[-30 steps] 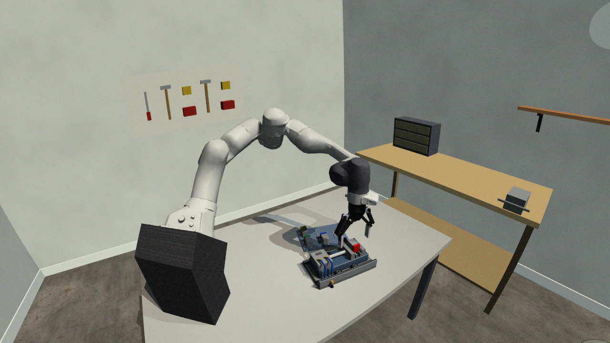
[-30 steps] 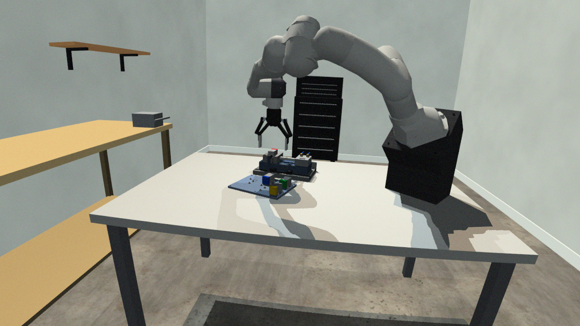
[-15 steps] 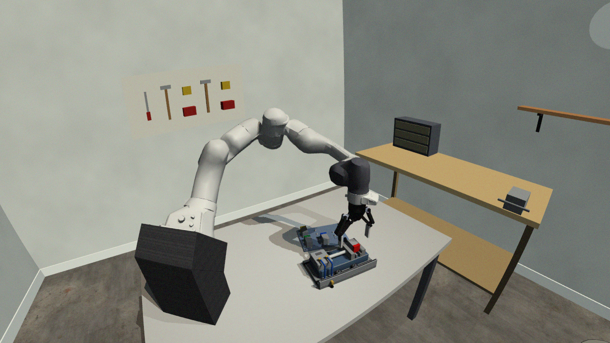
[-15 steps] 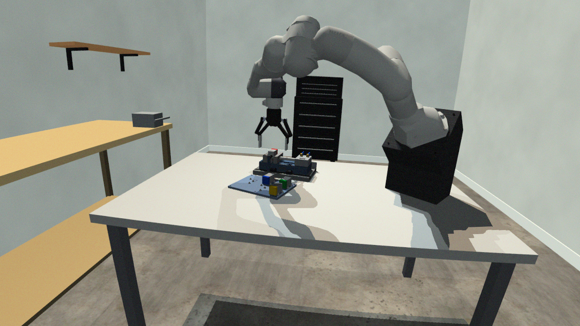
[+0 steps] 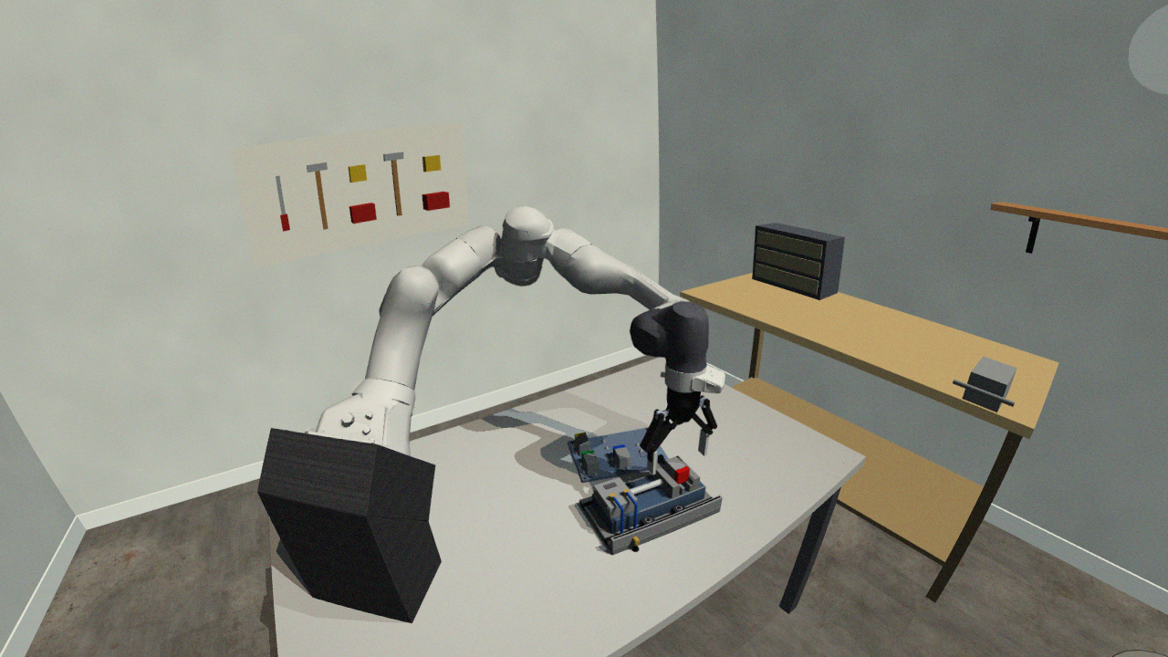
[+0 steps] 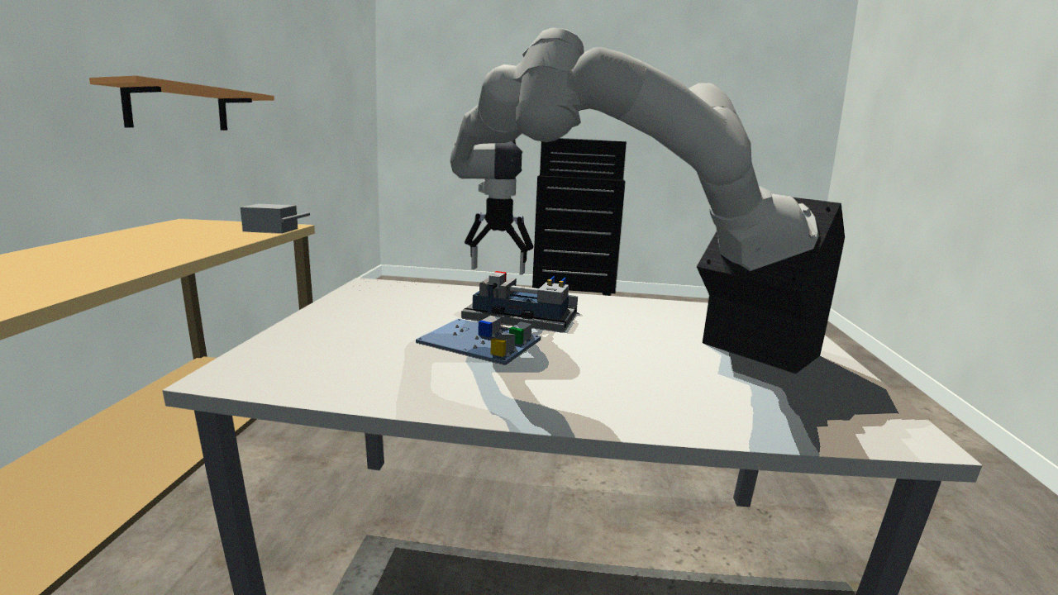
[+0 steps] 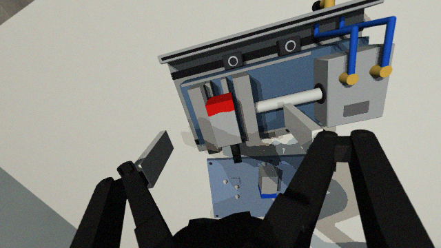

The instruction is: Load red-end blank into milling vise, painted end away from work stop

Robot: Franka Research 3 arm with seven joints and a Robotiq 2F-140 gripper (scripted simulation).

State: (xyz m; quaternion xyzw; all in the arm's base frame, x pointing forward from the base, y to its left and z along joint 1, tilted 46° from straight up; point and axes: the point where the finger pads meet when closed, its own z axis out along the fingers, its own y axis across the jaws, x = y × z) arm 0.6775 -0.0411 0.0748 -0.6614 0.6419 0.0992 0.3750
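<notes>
Right now the fixed jaw is 6 cm below my hand, 3 cm ahead of it and 1 cm to the left of it. Round my hand: vise: 9 cm below, 7 cm behind, 1 cm to the right; then moving jaw: 6 cm below, 3 cm behind; then white rod: 9 cm behind, 6 cm below, 1 cm to the right.
</notes>
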